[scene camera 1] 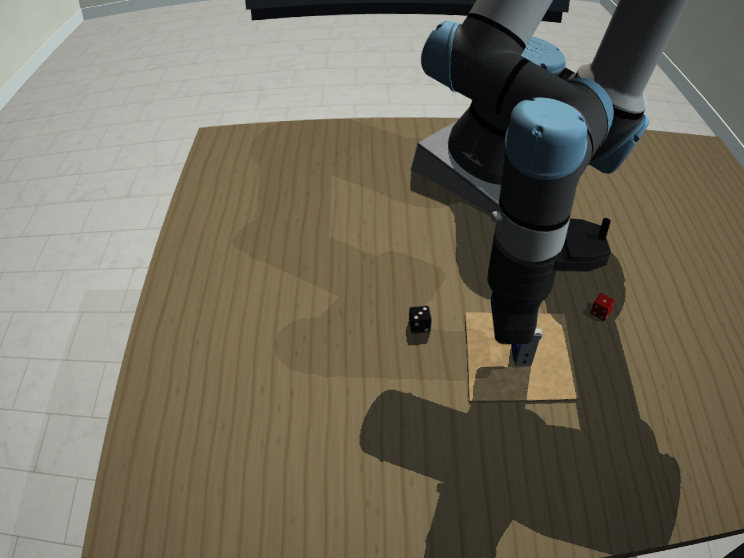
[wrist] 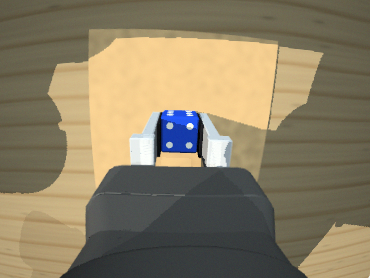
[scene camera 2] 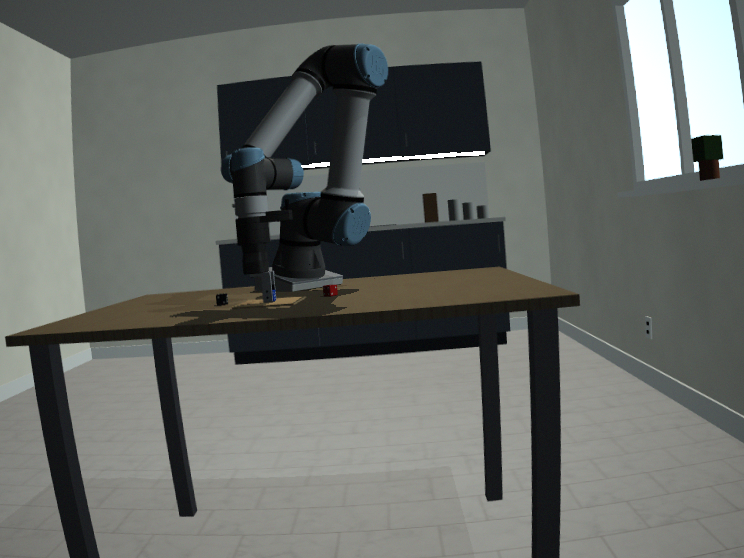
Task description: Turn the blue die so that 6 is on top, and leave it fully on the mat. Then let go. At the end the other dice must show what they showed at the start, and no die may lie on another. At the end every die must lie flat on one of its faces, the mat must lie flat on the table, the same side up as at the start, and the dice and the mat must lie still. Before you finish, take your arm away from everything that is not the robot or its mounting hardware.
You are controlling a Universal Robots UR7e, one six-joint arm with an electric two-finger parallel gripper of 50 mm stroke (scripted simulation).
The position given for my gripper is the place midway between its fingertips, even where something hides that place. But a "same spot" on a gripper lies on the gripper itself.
my gripper: scene camera 1; wrist 179,126; scene camera 2
same spot on my gripper: [scene camera 2: 267,278] = [scene camera 1: 534,340]
